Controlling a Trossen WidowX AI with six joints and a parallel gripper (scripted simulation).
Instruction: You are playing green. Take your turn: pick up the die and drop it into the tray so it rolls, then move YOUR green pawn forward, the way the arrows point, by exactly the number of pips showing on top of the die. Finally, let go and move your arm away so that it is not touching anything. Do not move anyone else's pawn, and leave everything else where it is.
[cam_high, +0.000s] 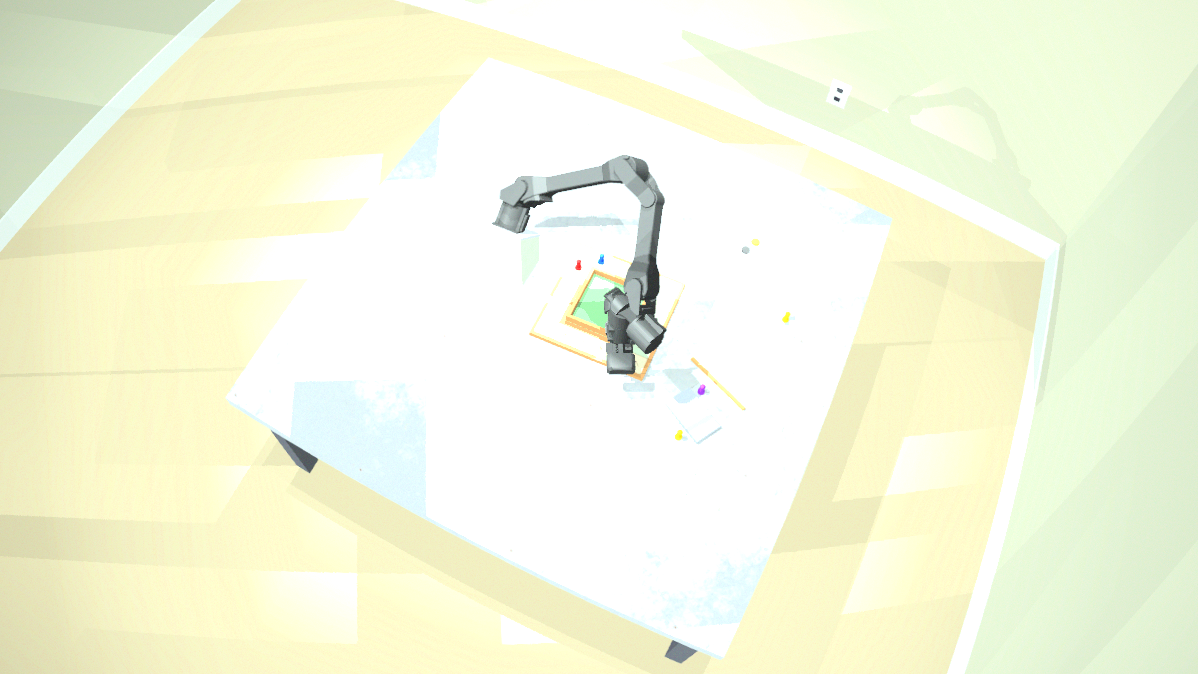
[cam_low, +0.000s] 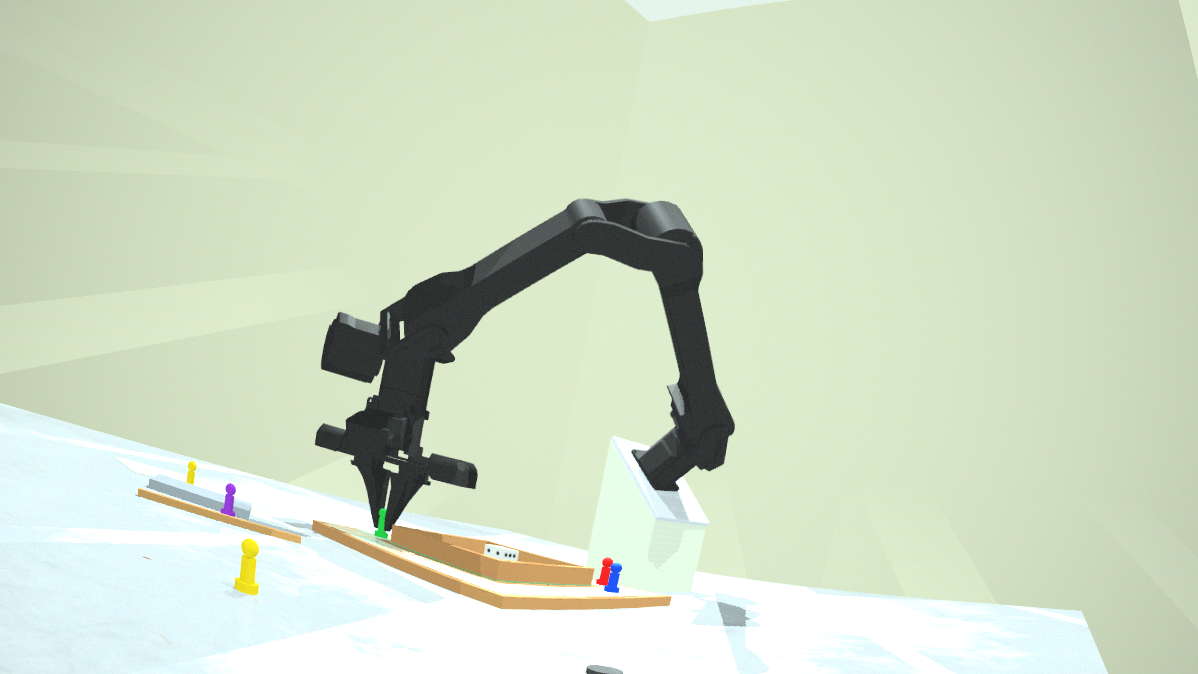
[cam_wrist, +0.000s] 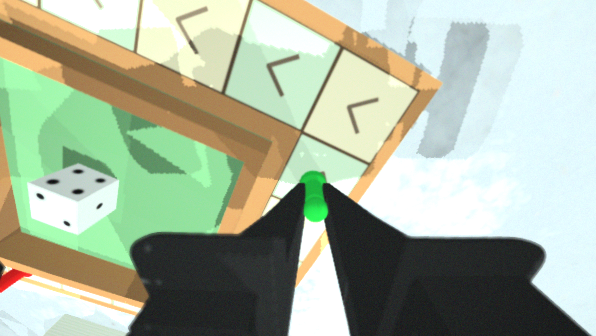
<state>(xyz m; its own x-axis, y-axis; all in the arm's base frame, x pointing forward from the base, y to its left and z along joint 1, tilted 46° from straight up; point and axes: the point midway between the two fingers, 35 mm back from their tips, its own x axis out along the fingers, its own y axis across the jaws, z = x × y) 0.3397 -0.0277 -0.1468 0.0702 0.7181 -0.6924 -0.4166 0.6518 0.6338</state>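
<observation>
The white die is 60 mm behind my gripper tip and 120 mm to the left of it. Also, from my gripper tip: wooden tray 60 mm behind, 110 mm to the left, 10 mm below; then purple pawn 210 mm ahead, 10 mm below; then green pawn 10 mm above.
</observation>
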